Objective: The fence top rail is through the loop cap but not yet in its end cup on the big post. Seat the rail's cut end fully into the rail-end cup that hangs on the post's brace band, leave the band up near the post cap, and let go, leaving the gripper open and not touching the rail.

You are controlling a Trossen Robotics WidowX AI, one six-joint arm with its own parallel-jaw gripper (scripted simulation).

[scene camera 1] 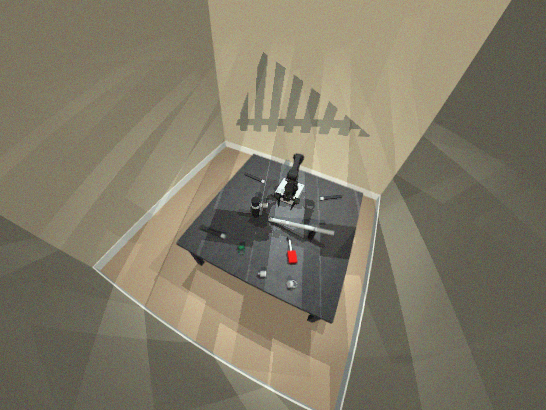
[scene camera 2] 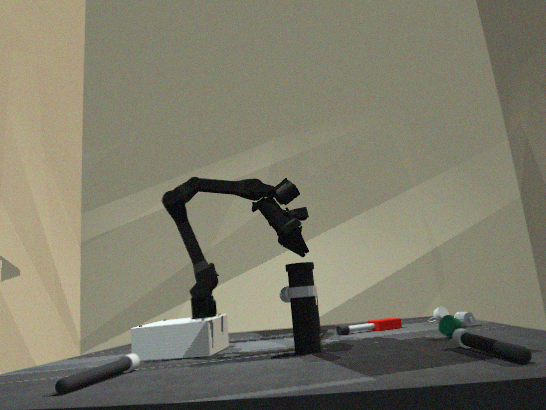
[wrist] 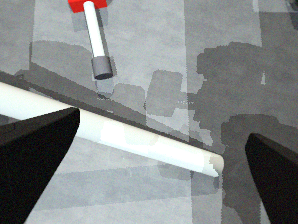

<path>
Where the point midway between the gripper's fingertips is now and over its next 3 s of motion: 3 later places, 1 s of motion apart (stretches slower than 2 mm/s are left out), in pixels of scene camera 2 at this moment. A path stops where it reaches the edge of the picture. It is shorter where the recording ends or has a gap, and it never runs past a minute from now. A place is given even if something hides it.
My gripper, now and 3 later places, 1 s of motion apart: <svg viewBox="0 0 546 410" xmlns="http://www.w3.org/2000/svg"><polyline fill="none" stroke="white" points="306,254 296,263 279,266 281,283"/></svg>
</path>
